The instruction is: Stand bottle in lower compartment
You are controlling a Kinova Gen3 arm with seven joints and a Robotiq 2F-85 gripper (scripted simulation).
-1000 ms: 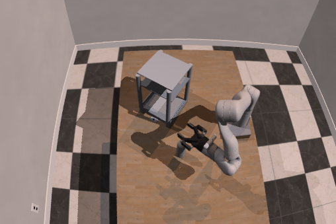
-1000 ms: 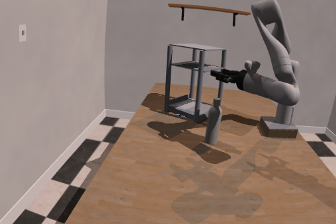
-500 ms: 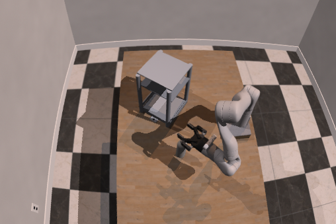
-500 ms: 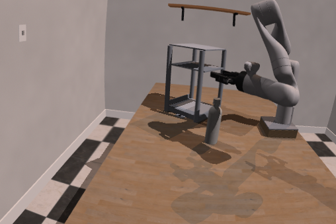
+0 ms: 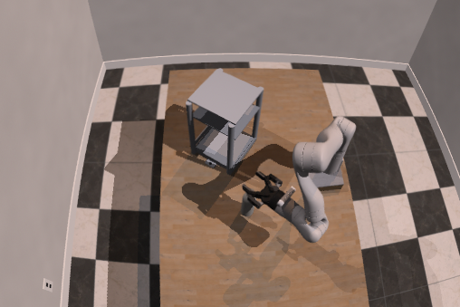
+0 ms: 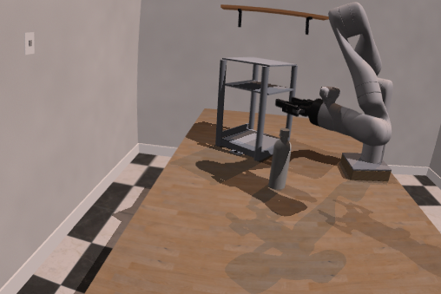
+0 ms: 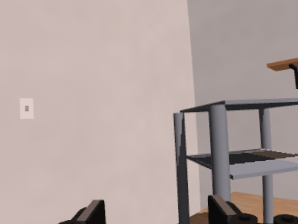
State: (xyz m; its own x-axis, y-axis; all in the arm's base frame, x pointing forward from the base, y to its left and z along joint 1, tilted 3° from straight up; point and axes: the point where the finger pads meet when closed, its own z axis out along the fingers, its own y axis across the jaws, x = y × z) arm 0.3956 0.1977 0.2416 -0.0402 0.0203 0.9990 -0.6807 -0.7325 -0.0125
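My gripper is now 15 cm above the white bottle. Also, from my hand: shelving unit: 34 cm to the right, 10 cm below, 10 cm ahead.
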